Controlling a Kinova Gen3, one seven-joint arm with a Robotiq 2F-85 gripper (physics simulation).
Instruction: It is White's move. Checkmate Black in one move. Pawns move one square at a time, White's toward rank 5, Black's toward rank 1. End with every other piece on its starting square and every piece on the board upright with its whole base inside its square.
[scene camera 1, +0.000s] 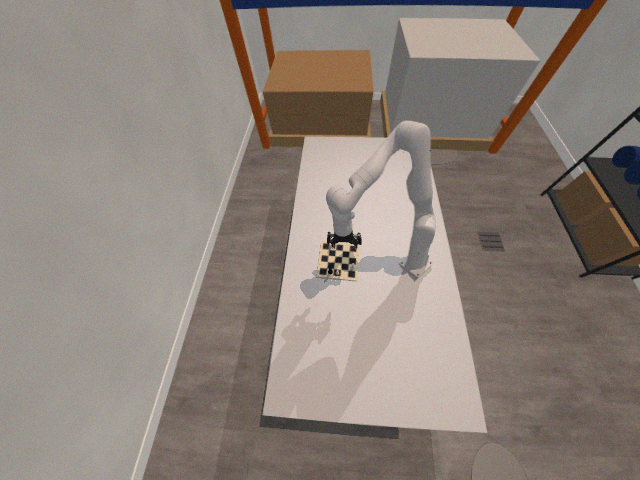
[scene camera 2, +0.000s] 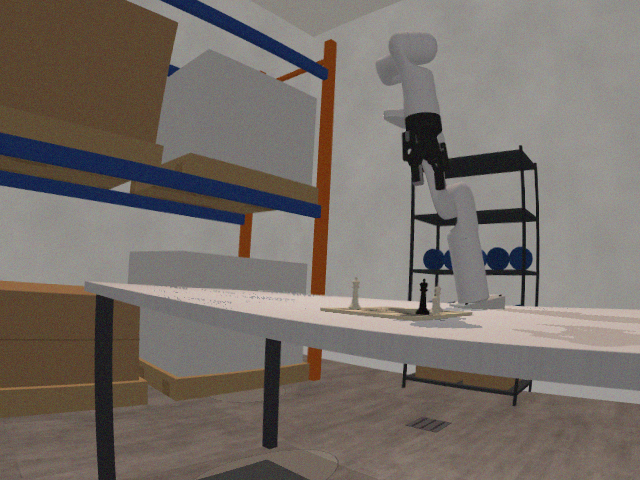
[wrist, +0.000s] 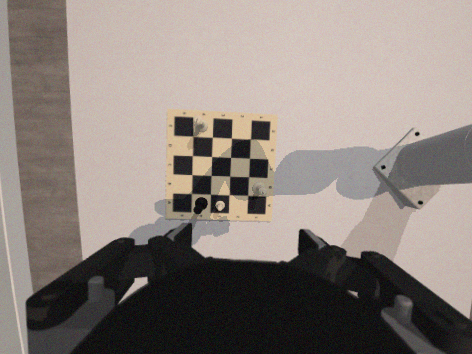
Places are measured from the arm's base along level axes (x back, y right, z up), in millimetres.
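Where they show: gripper, between the fingertips: (scene camera 1: 344, 247) (scene camera 2: 430, 187) (wrist: 244, 238); arm's base, origin of its link: (scene camera 1: 416, 261) (scene camera 2: 473, 299) (wrist: 418, 163).
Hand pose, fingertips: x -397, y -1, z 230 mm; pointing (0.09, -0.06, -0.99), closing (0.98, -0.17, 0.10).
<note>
Each offset is from my fingertips to the top centre of the thing. Level surfaces: height alone.
The chessboard {dx -16, dy +52, dz -245 mm} (scene camera 1: 344, 274) (scene camera 2: 387, 313) (wrist: 242, 205) lies on the table. In the wrist view's nearest row, the black king {dx -66, dy -16, dz -181 mm} (scene camera 1: 330, 270) (scene camera 2: 423, 297) (wrist: 200, 204) stands second from left, and a small-topped white piece {dx -29, dy -26, dz -213 mm} (scene camera 1: 337, 271) (wrist: 220, 205) stands third. Another white piece {dx +54, dy -2, dz -192 mm} (scene camera 1: 352, 266) (wrist: 259, 188) stands in the rightmost column, second row up. A tall white piece with a cross {dx -43, dy +138, dz -181 mm} (scene camera 2: 355, 293) (wrist: 201, 126) stands in the farthest row, second from left. All look upright. My gripper (scene camera 1: 344, 242) (scene camera 2: 429, 183) (wrist: 244, 238) is open and empty, high above the board.
The robot's base (scene camera 1: 416, 268) (wrist: 400, 167) is fixed to the white table {dz -251 mm} (scene camera 1: 382, 330) (scene camera 2: 232, 304), right of the board in the wrist view. An orange-post rack (scene camera 2: 324, 170) with boxes and a black shelf unit (scene camera 2: 537, 227) stand beyond the table. Arm shadows cross the board.
</note>
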